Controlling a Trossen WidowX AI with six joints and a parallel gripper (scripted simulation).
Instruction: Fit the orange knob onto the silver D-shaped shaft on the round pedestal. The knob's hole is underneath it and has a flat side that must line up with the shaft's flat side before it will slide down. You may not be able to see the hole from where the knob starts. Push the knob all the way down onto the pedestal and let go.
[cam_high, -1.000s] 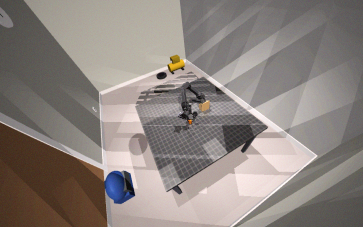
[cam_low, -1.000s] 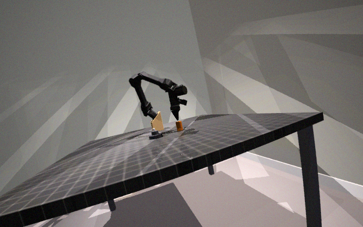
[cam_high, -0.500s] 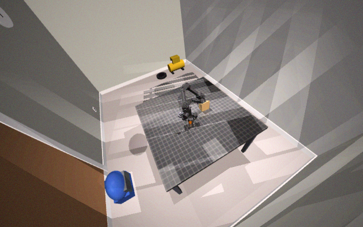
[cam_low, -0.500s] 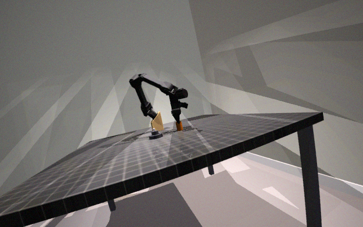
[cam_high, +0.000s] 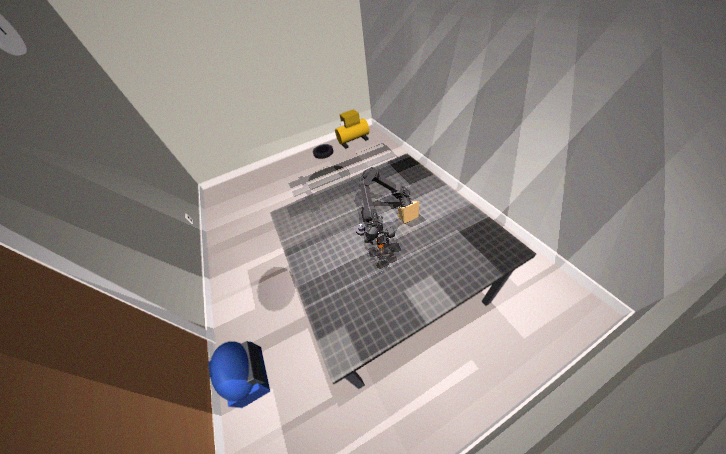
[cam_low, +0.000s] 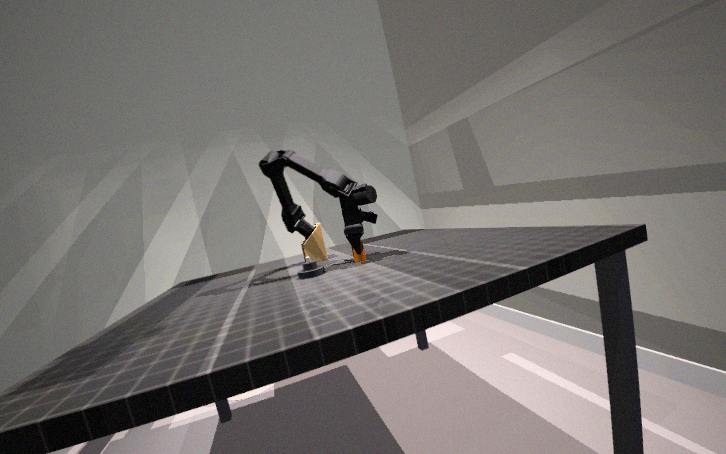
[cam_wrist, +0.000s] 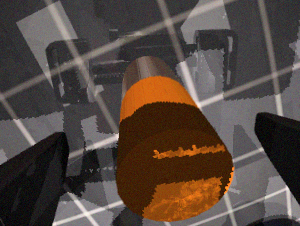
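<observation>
The orange knob lies 20 mm above my gripper tip. The rest, counted from my gripper tip: round pedestal: 30 mm ahead, 180 mm to the right.
</observation>
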